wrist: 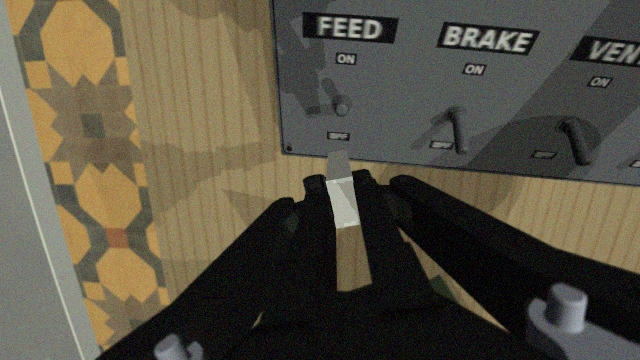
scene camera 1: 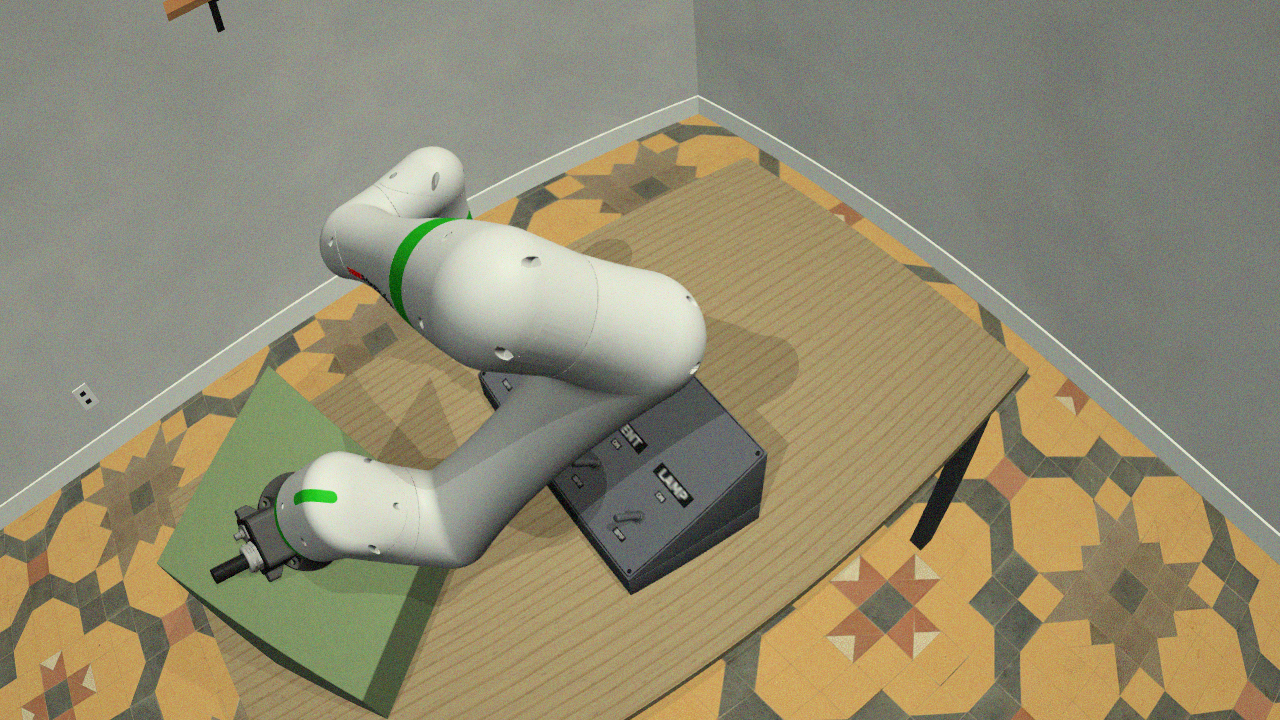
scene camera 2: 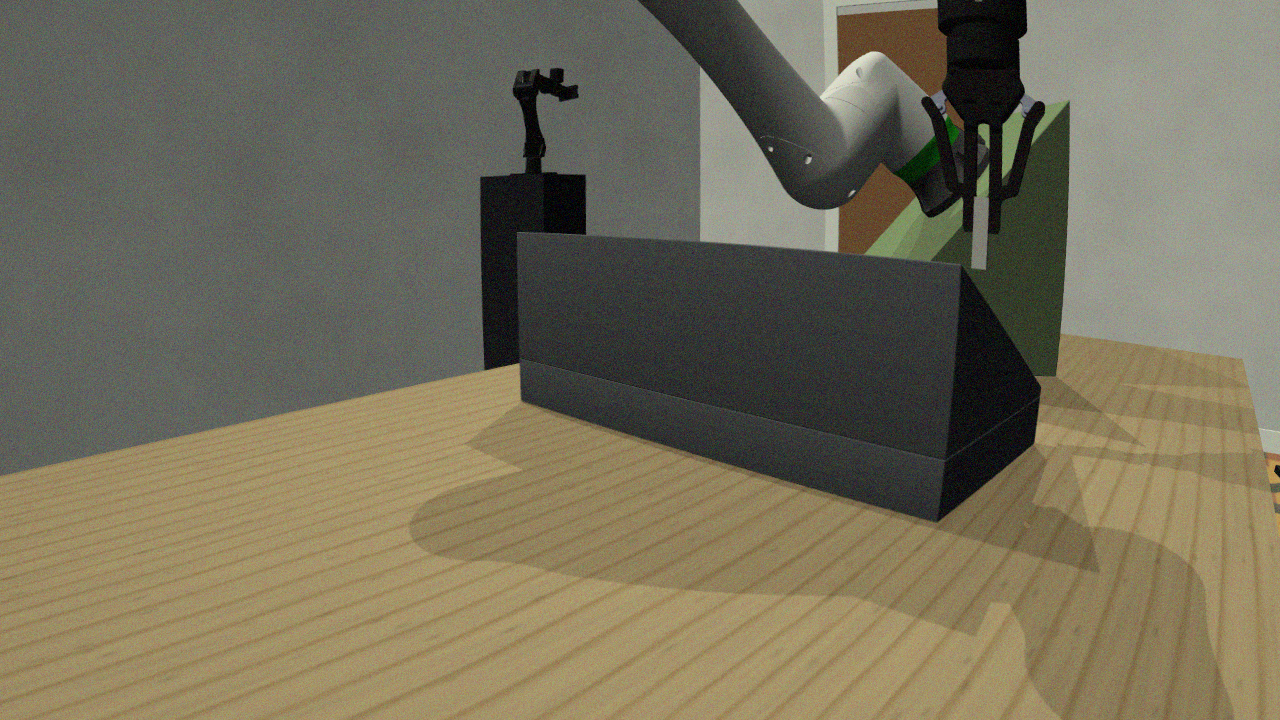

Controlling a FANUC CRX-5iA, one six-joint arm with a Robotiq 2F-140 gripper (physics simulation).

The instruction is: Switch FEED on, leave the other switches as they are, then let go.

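Seen in the pictures: gripper, fingertip midpoint: [wrist: 340, 168] [scene camera 2: 979, 269]; arm's base at its link origin: [scene camera 1: 299, 522].
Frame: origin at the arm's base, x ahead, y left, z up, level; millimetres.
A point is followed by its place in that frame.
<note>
The dark sloped switch box [scene camera 1: 708, 422] @[y -312, x 559, z -88 mm] [scene camera 2: 733, 322] @[y -136, x 647, z -139 mm] [wrist: 402, 75] @[y -19, x 527, z -152 mm] stands on the table. In the wrist view the FEED lever [wrist: 341, 108] @[y 46, x 509, z -119 mm] is seen nearly end-on, off its OFF label; its exact tilt is hard to tell. The BRAKE lever [wrist: 459, 131] @[y -62, x 462, z -144 mm] and VENT lever [wrist: 576, 142] @[y -175, x 426, z -146 mm] point down toward OFF. The LAMP lever [scene camera 1: 629, 516] @[y -297, x 388, z -146 mm] shows in scene camera 1. My gripper [scene camera 2: 981, 231] [wrist: 340, 168] @[y 57, x 462, z -95 mm] is shut, pointing down, apart from the FEED lever on its OFF side. A pale flat bar sticks out at its fingertips. The arm hides gripper and FEED lever in scene camera 1.
The arm's base sits on a green wedge [scene camera 1: 241, 474] @[y 72, x -28, z 87 mm] [scene camera 2: 1029, 295] @[y 118, x 141, z -150 mm] at the table's end. The upper arm [scene camera 1: 572, 313] @[y -390, x 271, z 424 mm] passes over the switch box. A small black arm [scene camera 2: 532, 116] stands on a black pedestal [scene camera 2: 512, 259] beyond the table [scene camera 1: 850, 295] @[y -292, x 1098, z -263 mm] [scene camera 2: 358, 555] @[y -284, x 939, z -263 mm].
</note>
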